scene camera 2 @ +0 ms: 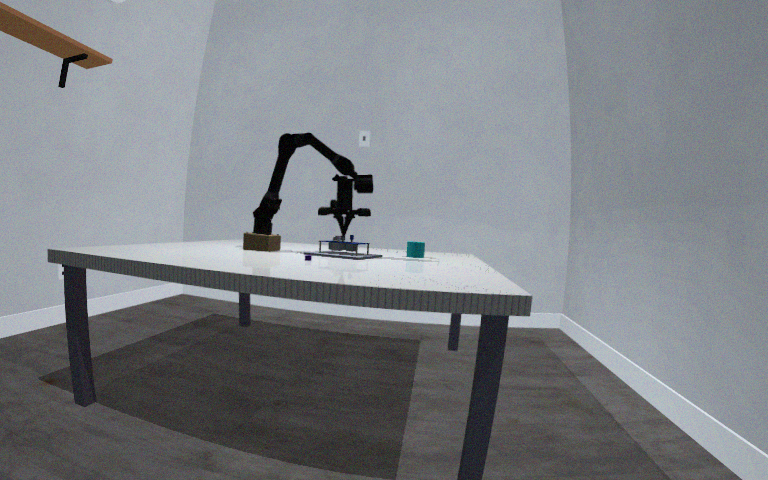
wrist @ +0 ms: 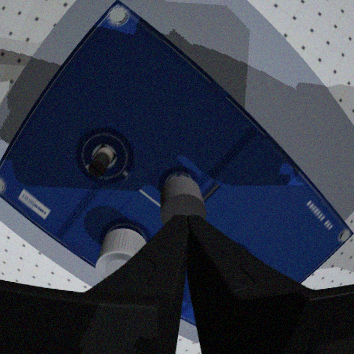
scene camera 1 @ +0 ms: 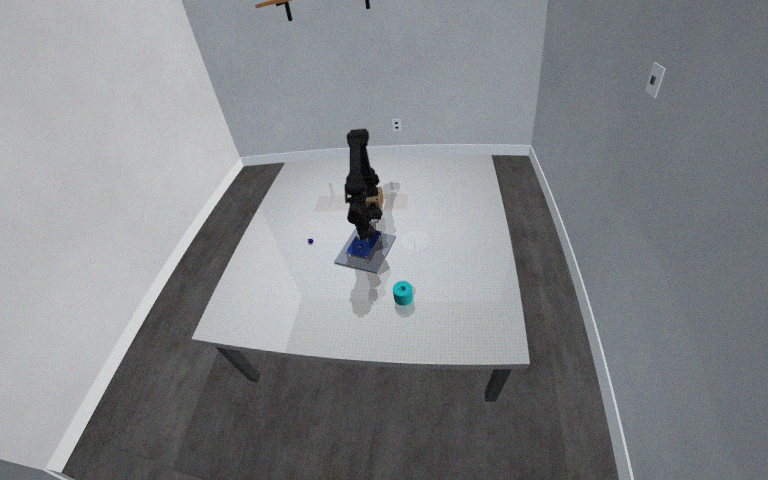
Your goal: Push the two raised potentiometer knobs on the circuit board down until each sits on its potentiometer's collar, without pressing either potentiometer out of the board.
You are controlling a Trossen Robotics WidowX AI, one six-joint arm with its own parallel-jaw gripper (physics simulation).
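Seen in the pictures: gripper, fingertip midpoint: point(scene camera 2: 343, 235) point(wrist: 185, 226); arm's base, origin of the base link: point(scene camera 2: 261, 233) point(scene camera 1: 371, 192).
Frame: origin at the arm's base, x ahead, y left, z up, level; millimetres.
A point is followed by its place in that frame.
The blue circuit board point(scene camera 1: 356, 249) {x 367, y -80, z -11 mm} point(scene camera 2: 333, 242) {x 290, y -86, z -13 mm} point(wrist: 250, 220) {x 356, y -42, z -12 mm} stands on thin legs over a grey base plate point(scene camera 1: 384, 257) {x 392, y 31, z -55 mm} point(scene camera 2: 372, 256) {x 431, y -78, z -56 mm}. In the wrist view, a grey cylindrical knob point(wrist: 183, 197) {x 319, y -29, z 11 mm} stands near the board's middle, and a pale ribbed knob point(wrist: 121, 246) {x 303, y -56, z 7 mm} stands to its lower left, partly behind a finger. A bare dark shaft point(wrist: 101, 161) {x 289, y -26, z 2 mm} rises from a ring at the left. My gripper point(scene camera 1: 365, 237) {x 323, y -39, z 11 mm} point(scene camera 2: 343, 236) {x 323, y -39, z 11 mm} point(wrist: 185, 226) {x 323, y -39, z 11 mm} is shut and empty, pointing down. Its tips overlap the grey knob's near top edge; contact cannot be told. The knobs' collars are hidden.
A teal cylinder with a hole point(scene camera 1: 402, 293) {x 629, y 85, z -1 mm} point(scene camera 2: 415, 249) {x 601, y 52, z -29 mm} stands on the white table point(scene camera 1: 453, 333) {x 790, y 244, z -61 mm} point(scene camera 2: 198, 266) {x 14, y -633, z -61 mm}, beyond the base plate from the arm. A small dark blue piece point(scene camera 1: 310, 241) {x 238, y -301, z -50 mm} point(scene camera 2: 308, 257) {x 234, y -312, z -52 mm} lies beside the plate. The arm's base is by a wooden block point(scene camera 2: 261, 242) {x 20, y -71, z -29 mm}.
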